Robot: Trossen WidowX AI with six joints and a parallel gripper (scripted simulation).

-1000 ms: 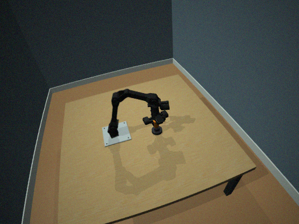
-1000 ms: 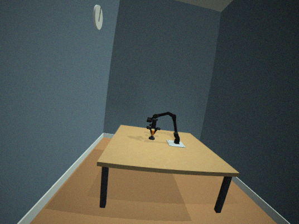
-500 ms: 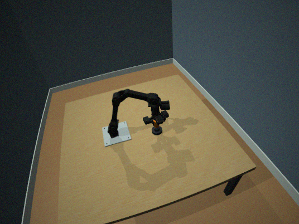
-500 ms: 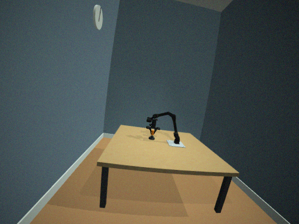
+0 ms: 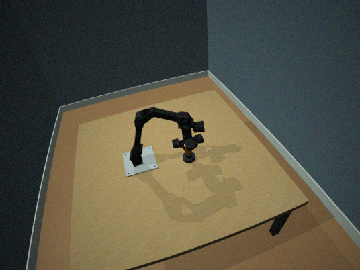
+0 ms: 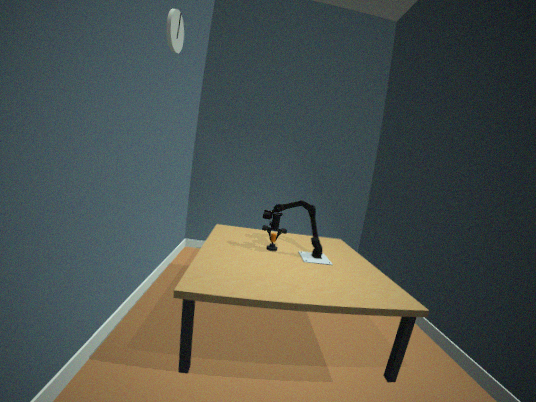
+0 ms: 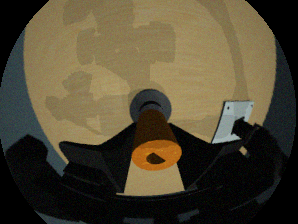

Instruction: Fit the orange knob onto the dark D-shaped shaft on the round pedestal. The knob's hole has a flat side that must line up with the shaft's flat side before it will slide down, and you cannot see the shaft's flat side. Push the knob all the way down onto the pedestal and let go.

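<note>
Right now my gripper tip is 2 cm below the orange knob. The rest, counted from my gripper tip: dark round pedestal: 4 cm below.
</note>
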